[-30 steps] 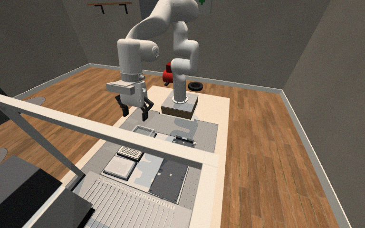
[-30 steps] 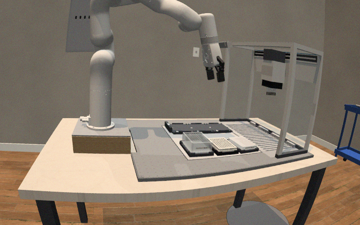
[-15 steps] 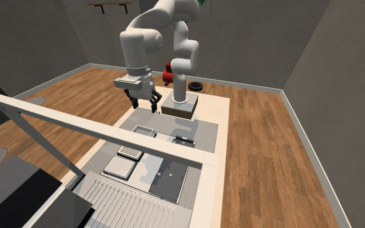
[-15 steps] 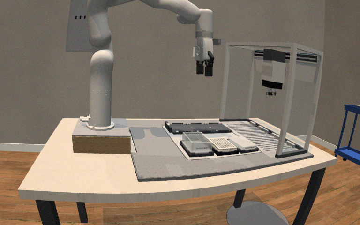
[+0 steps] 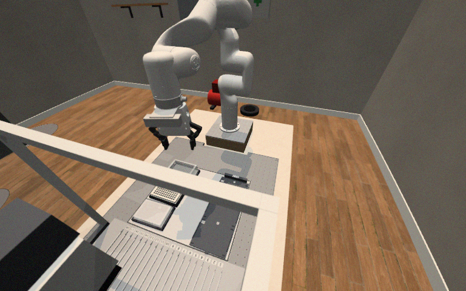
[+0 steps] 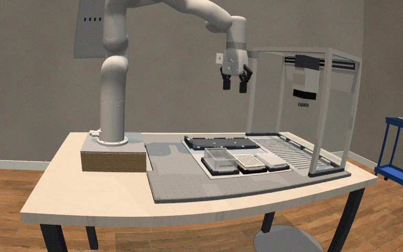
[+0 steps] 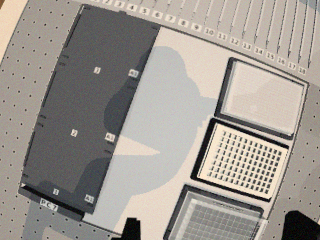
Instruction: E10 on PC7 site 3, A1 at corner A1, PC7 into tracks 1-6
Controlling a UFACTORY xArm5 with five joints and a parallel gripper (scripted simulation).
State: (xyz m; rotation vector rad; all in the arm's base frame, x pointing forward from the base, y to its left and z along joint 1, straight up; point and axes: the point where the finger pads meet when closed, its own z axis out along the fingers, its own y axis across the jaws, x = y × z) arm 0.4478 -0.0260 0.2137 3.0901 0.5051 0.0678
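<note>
Now: the 384-well plate E10 26 cm below my hand, 15 cm ahead of it and 9 cm to the right of it. The rest, counted from my hand: deep-well block E07: 25 cm below, 9 cm to the right, 7 cm behind; 96-well plate E01: 26 cm below, 9 cm to the right, 5 cm ahead; plate carrier PC7: 26 cm below, 17 cm to the left, 5 cm ahead.
</note>
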